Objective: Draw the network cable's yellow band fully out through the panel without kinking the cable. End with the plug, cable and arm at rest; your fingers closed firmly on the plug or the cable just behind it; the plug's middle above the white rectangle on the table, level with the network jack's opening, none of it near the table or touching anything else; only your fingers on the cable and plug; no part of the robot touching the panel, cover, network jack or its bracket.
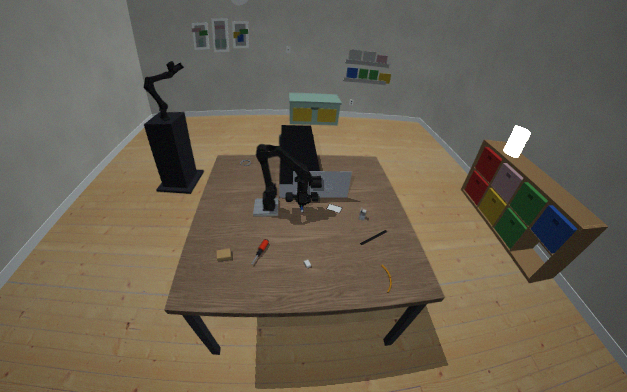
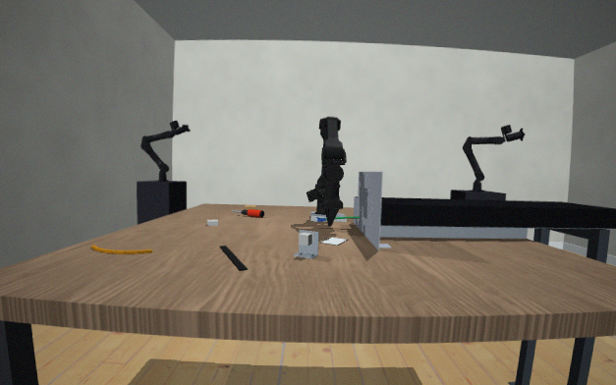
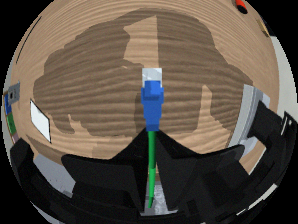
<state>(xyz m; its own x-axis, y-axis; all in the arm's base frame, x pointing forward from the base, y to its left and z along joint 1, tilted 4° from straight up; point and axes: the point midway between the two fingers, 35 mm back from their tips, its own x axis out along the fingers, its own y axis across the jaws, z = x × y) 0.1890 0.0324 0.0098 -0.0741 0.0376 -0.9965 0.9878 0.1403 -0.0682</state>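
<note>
The white rectangle lies 200 mm ahead of my hand, 20 mm to the left of it and 40 mm below it. From my hand the other things lie so: blue plug: 40 mm to the right, 10 mm below; then network jack: 370 mm ahead, 50 mm to the right; then grey upright panel: 150 mm ahead, 120 mm to the left, 60 mm above.
</note>
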